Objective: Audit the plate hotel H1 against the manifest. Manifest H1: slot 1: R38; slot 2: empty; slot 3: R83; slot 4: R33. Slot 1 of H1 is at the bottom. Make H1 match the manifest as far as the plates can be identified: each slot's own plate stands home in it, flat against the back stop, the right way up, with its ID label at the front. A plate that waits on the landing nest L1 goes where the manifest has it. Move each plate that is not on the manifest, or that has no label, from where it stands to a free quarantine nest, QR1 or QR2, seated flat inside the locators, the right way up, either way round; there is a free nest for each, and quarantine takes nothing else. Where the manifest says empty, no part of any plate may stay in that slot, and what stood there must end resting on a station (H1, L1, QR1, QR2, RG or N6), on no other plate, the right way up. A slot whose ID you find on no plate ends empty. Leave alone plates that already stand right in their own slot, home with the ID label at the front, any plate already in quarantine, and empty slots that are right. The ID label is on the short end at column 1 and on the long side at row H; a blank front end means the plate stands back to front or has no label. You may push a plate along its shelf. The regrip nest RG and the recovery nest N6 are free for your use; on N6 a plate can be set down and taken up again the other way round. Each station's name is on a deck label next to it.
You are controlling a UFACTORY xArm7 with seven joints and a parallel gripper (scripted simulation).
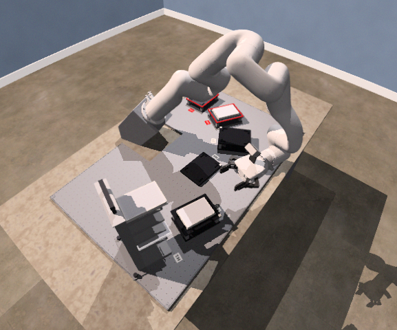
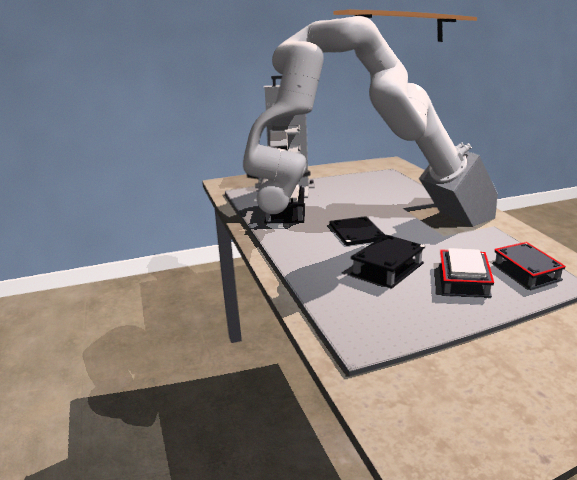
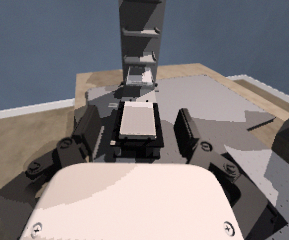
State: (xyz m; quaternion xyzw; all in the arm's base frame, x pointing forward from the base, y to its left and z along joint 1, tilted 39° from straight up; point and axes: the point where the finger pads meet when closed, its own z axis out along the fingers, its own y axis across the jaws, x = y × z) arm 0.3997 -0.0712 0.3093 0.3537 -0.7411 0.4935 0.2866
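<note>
Now: hand 19 cm above the RG deck label and 4 cm to the left of it. Round my hand: plate hotel H1: 41 cm to the right, 4 cm behind, 1 cm below; pale plate: 33 cm to the right, 9 cm below, 3 cm behind; H1 deck label: 29 cm to the right, 19 cm below, 7 cm ahead.
</note>
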